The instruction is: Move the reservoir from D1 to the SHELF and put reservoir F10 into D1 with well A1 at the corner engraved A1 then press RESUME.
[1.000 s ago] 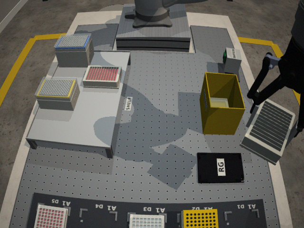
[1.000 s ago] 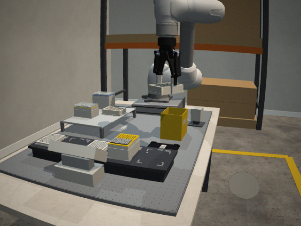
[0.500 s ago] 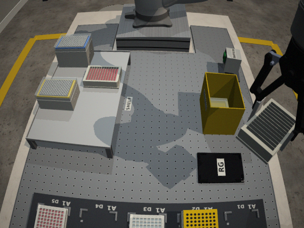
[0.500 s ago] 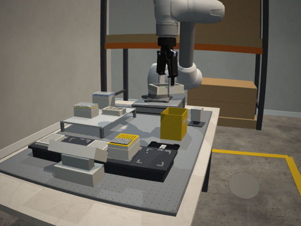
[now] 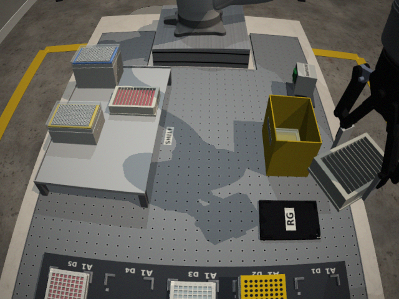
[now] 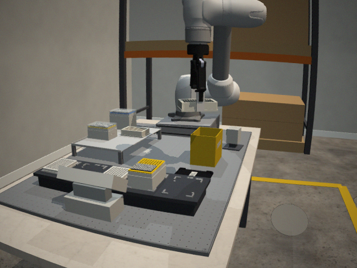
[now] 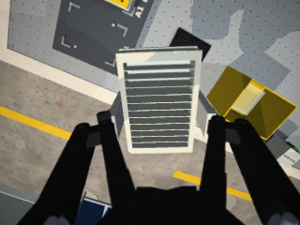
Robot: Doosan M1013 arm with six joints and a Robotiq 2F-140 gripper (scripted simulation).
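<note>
Right now the pale 12-trough reservoir is 20 mm below my hand. Also, from my hand: yellow bin (270 mm below, 270 mm behind); black RG nest (310 mm below, 70 mm behind, 30 mm to the right); yellow tip rack (210 mm below, 150 mm ahead, 140 mm to the right).
</note>
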